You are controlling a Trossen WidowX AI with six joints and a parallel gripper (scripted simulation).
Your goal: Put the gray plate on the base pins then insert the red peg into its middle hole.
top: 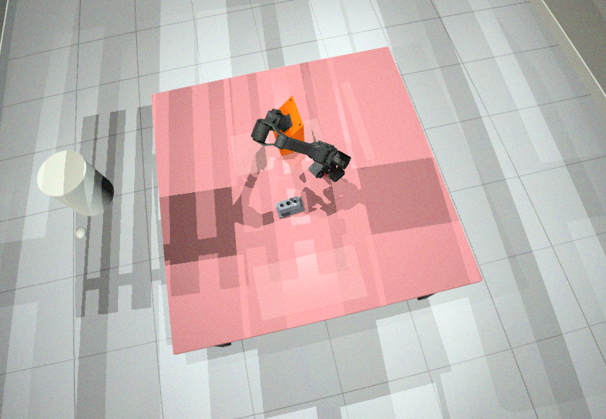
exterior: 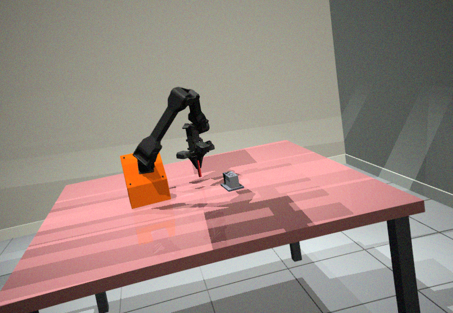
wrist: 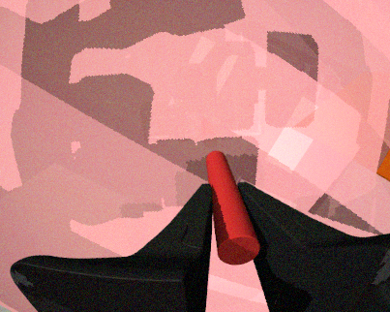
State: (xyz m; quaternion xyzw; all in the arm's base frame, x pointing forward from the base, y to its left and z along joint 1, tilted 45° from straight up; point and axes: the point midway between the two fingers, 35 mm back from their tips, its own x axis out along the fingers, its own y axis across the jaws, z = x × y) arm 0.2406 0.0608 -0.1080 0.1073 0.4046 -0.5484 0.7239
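Now: the gray plate 19 cm to the right of my gripper tip, 11 cm ahead of it and 2 cm below it. The rest, counted from my gripper tip: red peg: right at my gripper tip.
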